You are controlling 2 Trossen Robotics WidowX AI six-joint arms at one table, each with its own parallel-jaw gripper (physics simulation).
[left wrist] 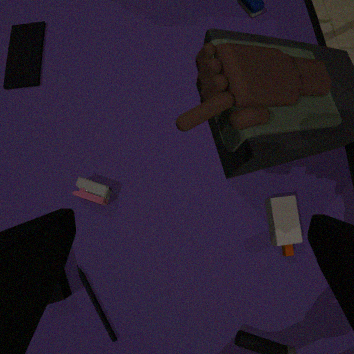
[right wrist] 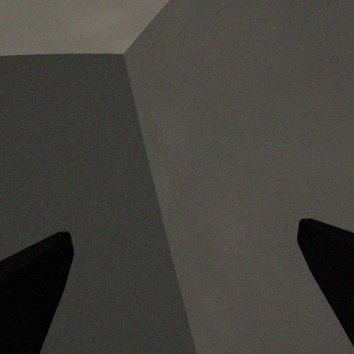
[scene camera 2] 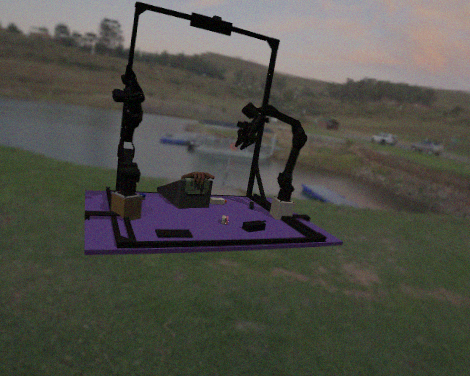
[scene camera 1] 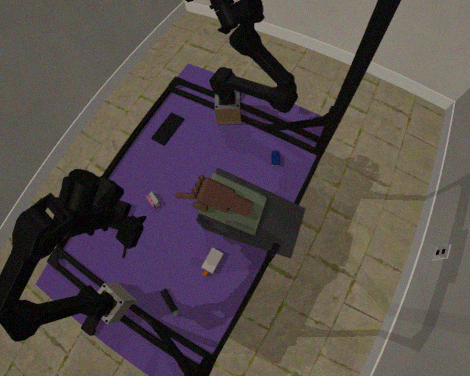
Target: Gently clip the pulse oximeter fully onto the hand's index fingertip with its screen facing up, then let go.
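Seen in the pictures: left gripper, fingertip midpoint: (left wrist: 194, 223) (scene camera 2: 237, 148) (scene camera 1: 132, 207); right gripper, fingertip midpoint: (right wrist: 186, 236) (scene camera 2: 130, 70); left arm's base, origin of the base link: (scene camera 2: 283, 199) (scene camera 1: 105, 303); right arm's base, origin of the base link: (scene camera 2: 127, 193) (scene camera 1: 227, 98).
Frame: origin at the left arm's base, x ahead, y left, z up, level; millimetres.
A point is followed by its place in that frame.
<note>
The pulse oximeter (scene camera 1: 153, 200) {x 379, y 130, z -74 mm} (scene camera 2: 225, 219) {x 386, y 163, z -78 mm} (left wrist: 93, 191) {x 378, y 133, z -74 mm}, a small white and pink clip, lies on the purple table apart from the hand; its screen cannot be made out. The brown hand (scene camera 1: 225, 195) {x 524, y -121, z 74 mm} (scene camera 2: 199, 176) {x 503, y -24, z 84 mm} (left wrist: 260, 75) {x 498, y -91, z 89 mm} rests on a sloped dark stand (scene camera 1: 285, 225) {x 584, y -323, z -59 mm} (scene camera 2: 182, 195) {x 577, y -37, z -30 mm} (left wrist: 290, 142) {x 439, y -151, z 27 mm}. Its index finger (scene camera 1: 186, 195) (left wrist: 202, 112) sticks out past the stand's edge, with nothing on the tip. My left gripper (scene camera 2: 241, 142) {x 328, y 0, z 260 mm} (left wrist: 194, 223) {x 328, y 0, z 260 mm} is open and empty, high above the table, pointing down. My right gripper (right wrist: 186, 236) {x 902, y 201, z 543 mm} is open and empty, raised away from the table and facing the walls.
A white box with an orange end (scene camera 1: 213, 260) {x 341, y -189, z -77 mm} (left wrist: 285, 220) {x 337, y -185, z -77 mm}, a dark cylinder (scene camera 1: 170, 302) {x 131, y -158, z -81 mm} (left wrist: 262, 342) {x 138, y -147, z -82 mm}, a thin dark stick (left wrist: 97, 302) {x 196, y 123, z -98 mm}, a blue block (scene camera 1: 276, 158) {x 786, y -153, z -73 mm} (left wrist: 252, 5) {x 767, y -148, z -75 mm}, a black slab (scene camera 1: 168, 129) {x 653, y 304, z -97 mm} (left wrist: 25, 55) {x 649, y 306, z -97 mm} and a black box (scene camera 2: 254, 226) {x 260, y 242, z -78 mm} lie around. A black frame borders the table.
</note>
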